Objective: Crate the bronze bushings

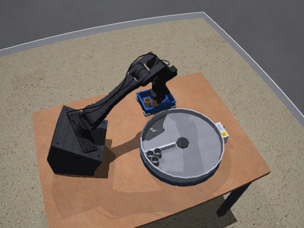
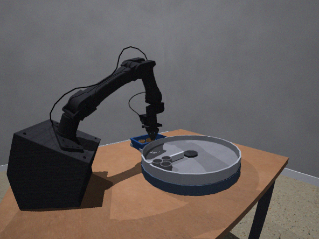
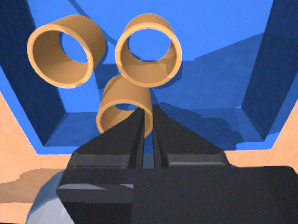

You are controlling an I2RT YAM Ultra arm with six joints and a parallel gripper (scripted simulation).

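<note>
The blue crate lies 4 cm to the left of my hand, 2 cm below it and 1 cm ahead of it. From my hand the other things lie so: grey turntable: 29 cm to the right, 7 cm behind, 1 cm above.
</note>
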